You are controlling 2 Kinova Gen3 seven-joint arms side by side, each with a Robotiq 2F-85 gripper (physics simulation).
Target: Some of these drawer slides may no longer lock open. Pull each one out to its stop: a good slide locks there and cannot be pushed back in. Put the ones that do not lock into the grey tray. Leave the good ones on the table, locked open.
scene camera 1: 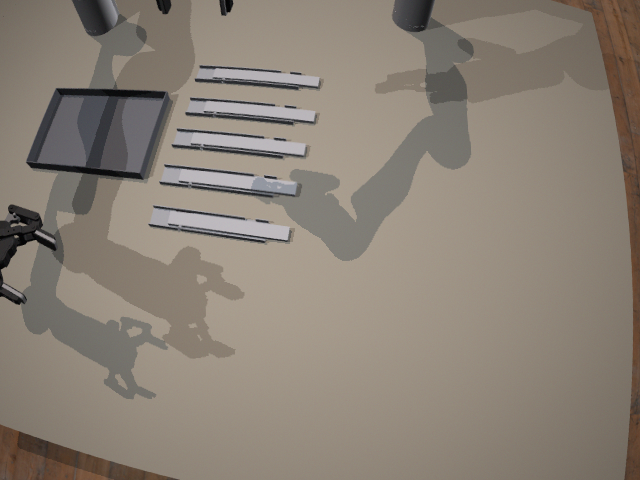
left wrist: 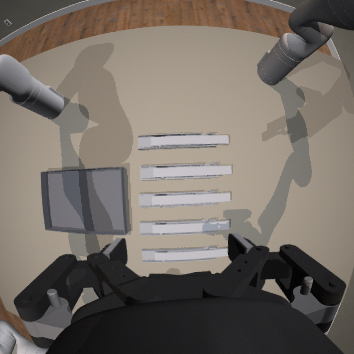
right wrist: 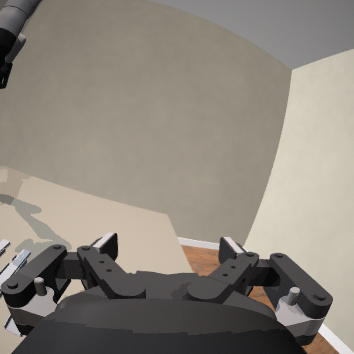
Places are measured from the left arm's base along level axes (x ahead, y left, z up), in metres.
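Pixels of known places: left gripper, between the fingertips: (scene camera 1: 196,10) (left wrist: 177,247); right gripper, between the fingertips: (scene camera 1: 40,272) (right wrist: 167,247); left arm's base, origin of its link: (scene camera 1: 410,19) (left wrist: 267,74); right arm's base, origin of its link: (scene camera 1: 101,23) (left wrist: 53,106).
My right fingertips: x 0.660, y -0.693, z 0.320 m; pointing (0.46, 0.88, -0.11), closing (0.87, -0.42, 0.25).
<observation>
Ahead of a thing's pixels: the offset from my right fingertips to its top centre. "spot": to the spot under its first point. Level surfaces: height alone.
Several drawer slides lie side by side right of the tray: the top one {spot: 0.496 m back, 0.319 m left, 0.308 m down} (scene camera 1: 258,76) (left wrist: 190,141), the second {spot: 0.402 m back, 0.314 m left, 0.308 m down} (scene camera 1: 258,111) (left wrist: 187,171), the middle one {spot: 0.328 m back, 0.290 m left, 0.308 m down} (scene camera 1: 248,143) (left wrist: 187,200), the fourth {spot: 0.255 m back, 0.235 m left, 0.308 m down} (scene camera 1: 222,179) (left wrist: 180,228) and the bottom one {spot: 0.161 m back, 0.240 m left, 0.309 m down} (scene camera 1: 227,225) (left wrist: 185,255). Each pale inner member sits slightly right along its rail. The grey tray {0.421 m back, 0.050 m right, 0.290 m down} (scene camera 1: 87,168) (left wrist: 125,200) holds no slide. My left gripper (scene camera 1: 194,6) (left wrist: 177,247) is open and empty, high above the table. My right gripper (scene camera 1: 39,272) (right wrist: 167,247) is open and empty, left of and below the bottom slide.
Two grey cylindrical arm parts (scene camera 1: 97,18) (scene camera 1: 412,14) show at the top of scene camera 1. Arm shadows cross the tray, the table {0.320 m down} (scene camera 1: 439,310) and the fourth slide. Wooden floor (scene camera 1: 622,103) shows beyond the table edge.
</observation>
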